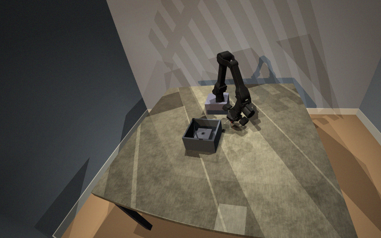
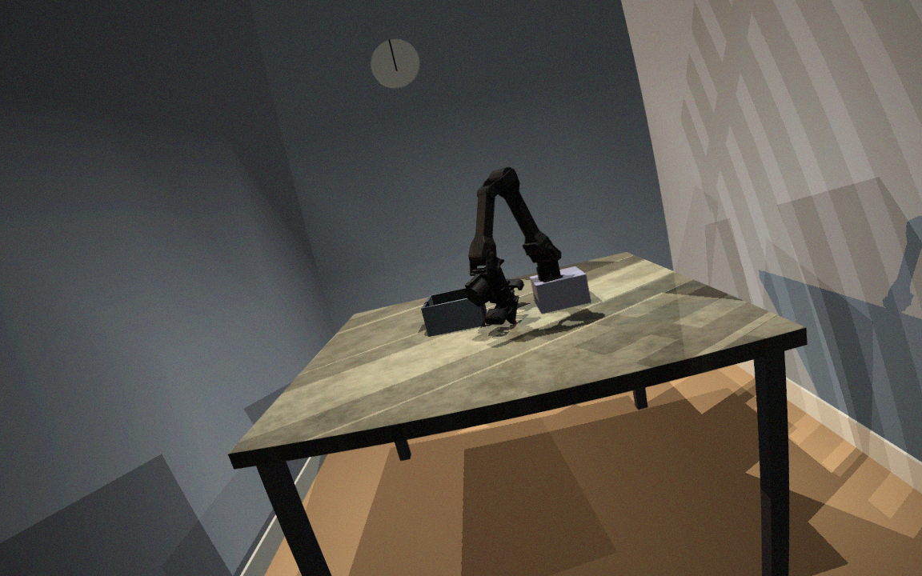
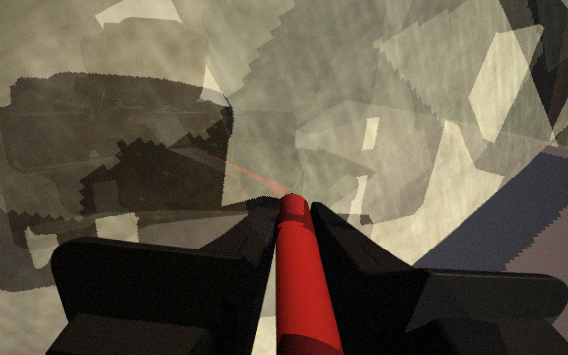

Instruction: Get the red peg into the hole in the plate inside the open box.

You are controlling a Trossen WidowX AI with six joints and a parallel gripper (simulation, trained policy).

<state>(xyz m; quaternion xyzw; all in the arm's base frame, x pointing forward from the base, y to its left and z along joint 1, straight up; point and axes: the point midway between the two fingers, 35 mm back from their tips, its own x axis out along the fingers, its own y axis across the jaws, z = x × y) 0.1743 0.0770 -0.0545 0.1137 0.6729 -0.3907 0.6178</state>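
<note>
My gripper tip is 18 cm to the left of the grey plate, 15 cm short of it and 4 cm below it. Round my gripper tip: red peg: 3 cm above, 1 cm to the left, 1 cm ahead; dark box: 18 cm to the right, 15 cm ahead, 2 cm above.
</note>
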